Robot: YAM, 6 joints.
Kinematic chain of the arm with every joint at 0, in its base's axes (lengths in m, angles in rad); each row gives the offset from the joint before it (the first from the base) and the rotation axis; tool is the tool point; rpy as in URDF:
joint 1: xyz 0 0 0.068 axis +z
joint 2: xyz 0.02 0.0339 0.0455 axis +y
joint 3: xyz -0.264 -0.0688 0 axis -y
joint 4: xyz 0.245 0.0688 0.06 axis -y
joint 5: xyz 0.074 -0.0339 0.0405 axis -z
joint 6: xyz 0.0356 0 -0.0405 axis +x
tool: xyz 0 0 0 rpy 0 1.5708 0
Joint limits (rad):
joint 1: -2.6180..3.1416
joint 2: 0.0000..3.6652
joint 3: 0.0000..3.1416
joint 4: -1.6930..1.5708
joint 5: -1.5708..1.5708
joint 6: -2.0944..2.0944
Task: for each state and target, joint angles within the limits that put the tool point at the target. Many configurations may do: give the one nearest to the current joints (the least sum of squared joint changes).
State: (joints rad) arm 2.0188 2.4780 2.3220 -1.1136 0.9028 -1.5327
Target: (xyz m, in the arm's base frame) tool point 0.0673 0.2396 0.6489
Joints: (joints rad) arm 1.4066 1.8343 2.8860 -0.6487 0.8705 -1.5327
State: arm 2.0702 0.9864 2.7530 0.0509 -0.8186 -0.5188
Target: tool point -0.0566 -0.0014 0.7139
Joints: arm 2.6188 1.4331 2.6266 0.0516 -0.9753 -0.5188
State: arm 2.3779 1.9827 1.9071 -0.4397 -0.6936 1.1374
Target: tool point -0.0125 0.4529 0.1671
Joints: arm 1.5515 2.1521 1.6062 -0.5482 -0.6397 1.1374
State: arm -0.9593 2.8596 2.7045 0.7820 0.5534 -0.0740
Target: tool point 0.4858 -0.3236 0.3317
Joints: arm -0.5548 2.7959 2.7546 0.9029 0.5677 -0.0740
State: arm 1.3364 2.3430 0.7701 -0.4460 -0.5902 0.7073
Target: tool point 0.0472 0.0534 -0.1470
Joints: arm 0.7226 3.0762 0.7712 -0.2977 -0.2509 0.7073
